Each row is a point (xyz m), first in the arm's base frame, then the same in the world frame.
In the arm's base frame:
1: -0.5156 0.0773 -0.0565
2: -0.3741 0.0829 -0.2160
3: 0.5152 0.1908 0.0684
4: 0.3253 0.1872 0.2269
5: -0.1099 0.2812 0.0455
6: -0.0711 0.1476 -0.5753
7: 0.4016 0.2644 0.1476
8: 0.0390 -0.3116 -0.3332
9: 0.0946 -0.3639 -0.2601
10: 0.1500 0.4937 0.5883
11: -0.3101 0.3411 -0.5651
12: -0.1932 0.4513 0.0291
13: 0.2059 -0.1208 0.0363
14: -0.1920 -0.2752 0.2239
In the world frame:
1: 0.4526 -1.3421 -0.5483
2: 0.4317 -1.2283 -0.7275
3: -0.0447 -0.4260 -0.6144
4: -0.0081 -0.5853 -0.4287
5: 0.1007 -1.0377 -0.5496
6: 0.3428 -1.0061 -1.1372
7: -0.0883 -0.5516 -0.5312
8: 0.6685 -0.7081 -0.8428
9: 0.6804 -0.6304 -0.7721
10: -0.3026 -0.8314 -0.1000
11: 0.2498 -1.2990 -1.1206
12: -0.0207 -1.1807 -0.5805
13: 0.3556 -0.5945 -0.5428
14: 0.5971 -0.8850 -0.2696

